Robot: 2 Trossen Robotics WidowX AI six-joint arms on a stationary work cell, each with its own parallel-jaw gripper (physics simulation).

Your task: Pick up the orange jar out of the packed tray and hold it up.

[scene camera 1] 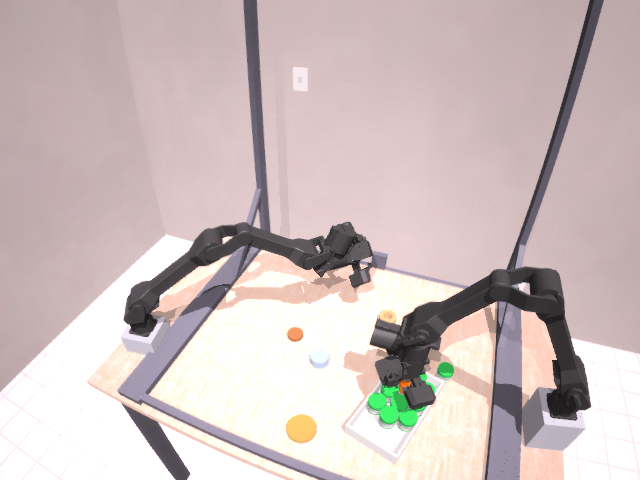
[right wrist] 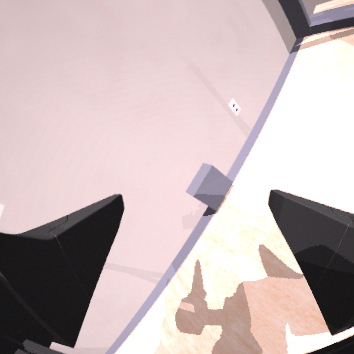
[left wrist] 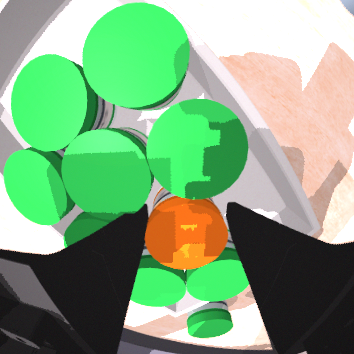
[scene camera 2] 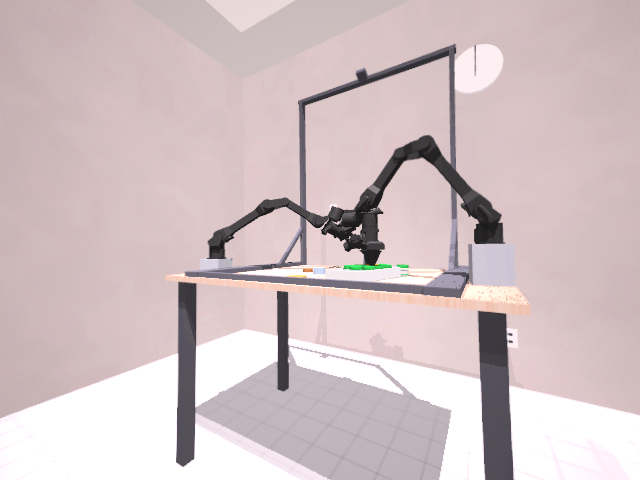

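Observation:
The orange jar stands in the light grey tray among several jars with green lids. Its orange lid faces up; most of its body is hidden. My left gripper points down over the tray and is partly open. In the left wrist view its fingertips are on either side of the orange lid, with a narrow gap at each side. My right gripper is wide open and empty, above the back of the table, away from the tray.
One green-lidded jar stands outside the tray's back corner. A pale blue round thing, a red-orange disc and a yellow-orange disc lie left of the tray. A tan ring lies behind the left gripper.

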